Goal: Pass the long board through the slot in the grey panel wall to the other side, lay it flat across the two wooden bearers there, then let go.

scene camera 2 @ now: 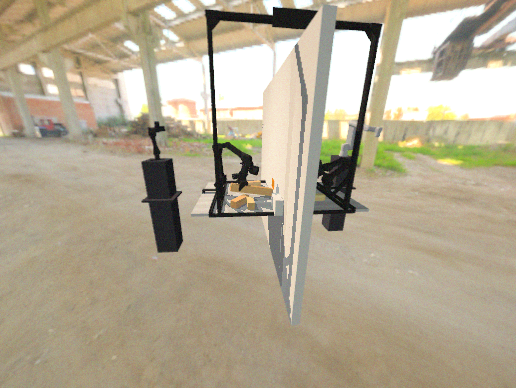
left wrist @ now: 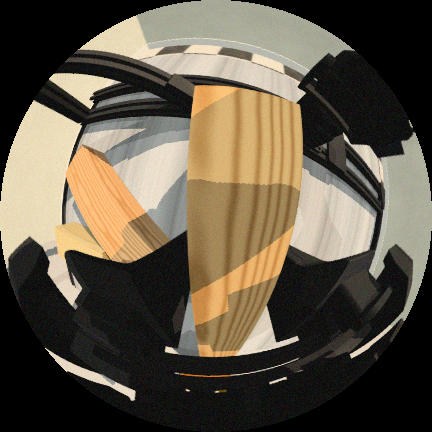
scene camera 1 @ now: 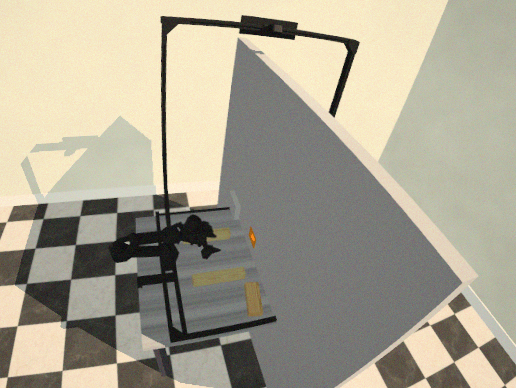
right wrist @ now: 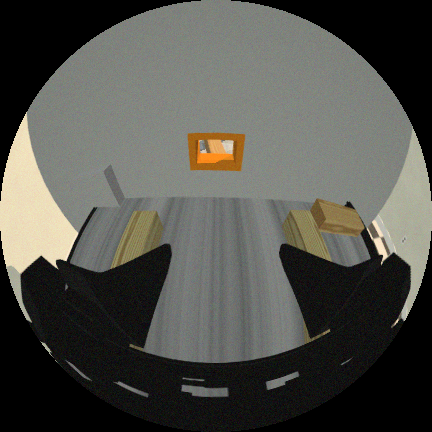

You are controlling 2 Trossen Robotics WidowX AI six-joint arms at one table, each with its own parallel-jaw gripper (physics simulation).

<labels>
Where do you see an orange-framed slot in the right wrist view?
At 198, 161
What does the right gripper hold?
Nothing.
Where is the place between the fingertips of the right gripper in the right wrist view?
227, 250
</labels>
